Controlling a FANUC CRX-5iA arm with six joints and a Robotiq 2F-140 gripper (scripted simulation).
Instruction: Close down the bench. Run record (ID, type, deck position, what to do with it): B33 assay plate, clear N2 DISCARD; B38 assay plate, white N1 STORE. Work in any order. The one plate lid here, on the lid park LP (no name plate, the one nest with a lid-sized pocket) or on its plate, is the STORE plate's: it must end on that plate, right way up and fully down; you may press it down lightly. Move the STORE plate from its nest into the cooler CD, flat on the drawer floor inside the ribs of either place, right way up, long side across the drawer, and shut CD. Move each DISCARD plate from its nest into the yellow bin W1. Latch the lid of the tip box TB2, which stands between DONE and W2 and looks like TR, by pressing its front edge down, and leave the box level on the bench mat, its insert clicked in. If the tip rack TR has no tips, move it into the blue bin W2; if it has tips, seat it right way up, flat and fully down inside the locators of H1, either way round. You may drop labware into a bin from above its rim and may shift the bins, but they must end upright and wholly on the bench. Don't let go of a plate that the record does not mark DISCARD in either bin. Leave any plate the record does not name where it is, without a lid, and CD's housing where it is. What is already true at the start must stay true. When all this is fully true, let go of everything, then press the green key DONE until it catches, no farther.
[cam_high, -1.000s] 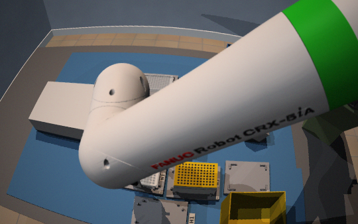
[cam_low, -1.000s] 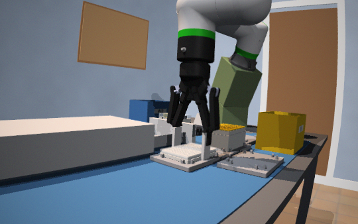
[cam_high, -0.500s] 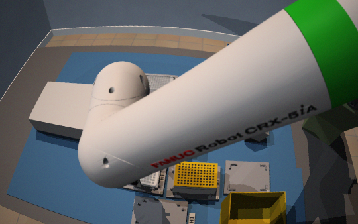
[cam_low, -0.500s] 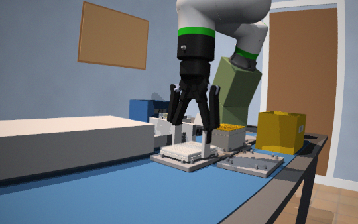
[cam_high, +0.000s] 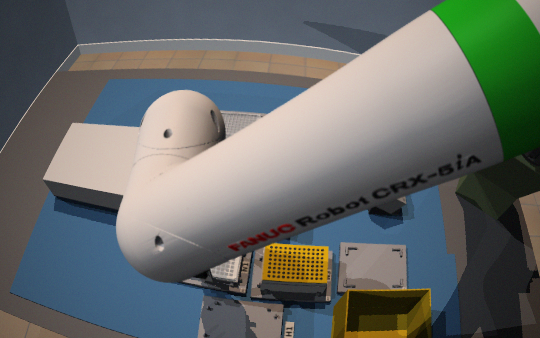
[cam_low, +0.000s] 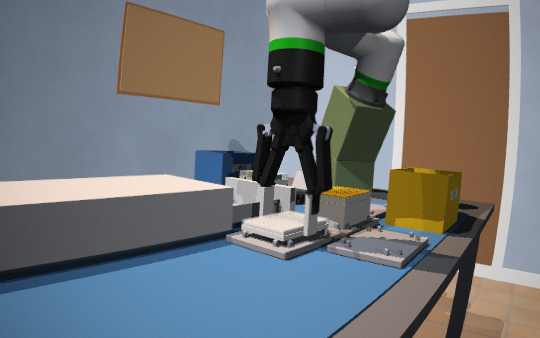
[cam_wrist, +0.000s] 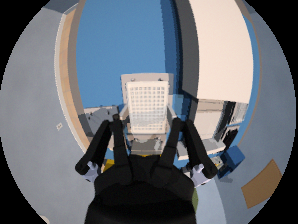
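The cooler drawer is 4 cm behind my hand, 18 cm to the right of it and 2 cm below it. Also, from my hand: cooler CD: 9 cm ahead, 20 cm to the right, 1 cm below; nest H1: 6 cm behind, 15 cm to the left, 4 cm below; tip rack TR: 18 cm behind, 2 cm to the left, 1 cm above.
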